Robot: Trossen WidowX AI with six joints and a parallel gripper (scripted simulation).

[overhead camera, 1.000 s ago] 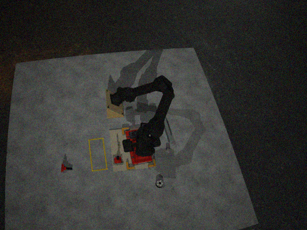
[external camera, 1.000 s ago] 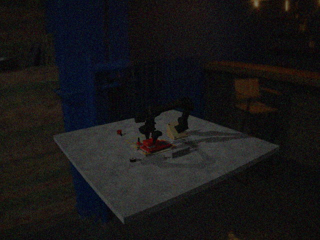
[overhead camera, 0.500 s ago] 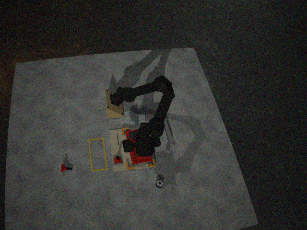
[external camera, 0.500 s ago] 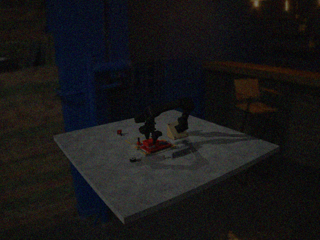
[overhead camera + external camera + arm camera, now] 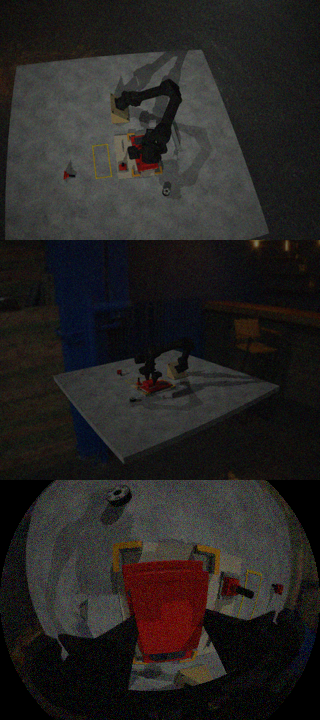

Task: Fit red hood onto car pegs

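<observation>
Now: gripper tip 3 cm above the grey engine block and 1 cm to the right of it. Also, from my gripper tip: red hood: 1 cm above; then cream jig plate: 4 cm below, 3 cm behind, 2 cm to the right; then grey bar: 18 cm to the left, 11 cm behind, 3 cm below.
</observation>
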